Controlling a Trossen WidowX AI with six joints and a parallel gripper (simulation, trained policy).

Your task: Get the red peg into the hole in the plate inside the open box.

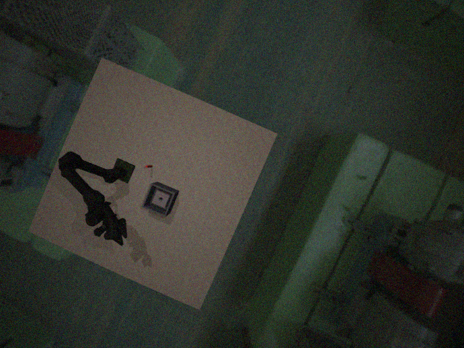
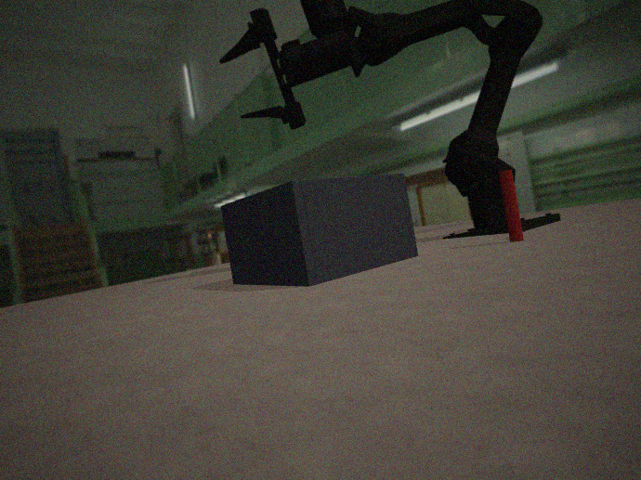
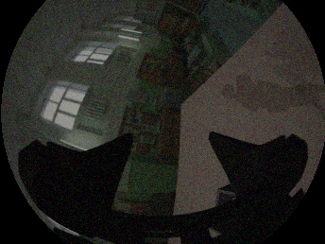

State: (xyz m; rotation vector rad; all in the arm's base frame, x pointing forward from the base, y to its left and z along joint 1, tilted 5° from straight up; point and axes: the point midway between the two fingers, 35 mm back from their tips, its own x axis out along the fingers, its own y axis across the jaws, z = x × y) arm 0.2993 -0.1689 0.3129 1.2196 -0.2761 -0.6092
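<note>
Right now my gripper tip is 170 mm past the red peg, 340 mm to the right of it and 260 mm above it. Round my gripper tip: light plate: 200 mm to the left, 250 mm below; then dark box: 200 mm to the left, 270 mm below.
</note>
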